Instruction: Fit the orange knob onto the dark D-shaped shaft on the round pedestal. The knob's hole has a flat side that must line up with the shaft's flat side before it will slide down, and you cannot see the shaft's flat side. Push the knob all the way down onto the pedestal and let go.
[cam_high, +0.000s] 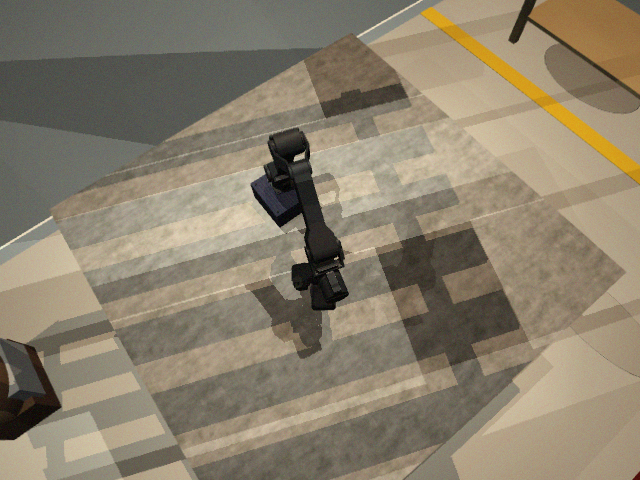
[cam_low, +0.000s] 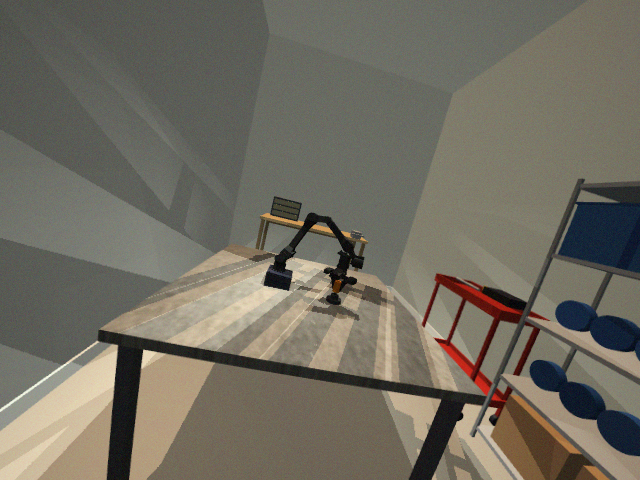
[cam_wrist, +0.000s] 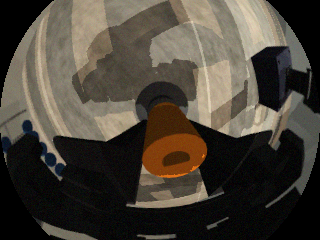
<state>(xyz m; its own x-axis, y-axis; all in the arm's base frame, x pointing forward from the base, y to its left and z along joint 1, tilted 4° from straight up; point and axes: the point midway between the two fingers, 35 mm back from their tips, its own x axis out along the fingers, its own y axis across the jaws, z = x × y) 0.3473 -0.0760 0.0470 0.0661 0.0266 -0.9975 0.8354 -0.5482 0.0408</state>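
Right now the orange knob is 2 cm above my gripper tip. Round my gripper tip: round pedestal (4 cm below).
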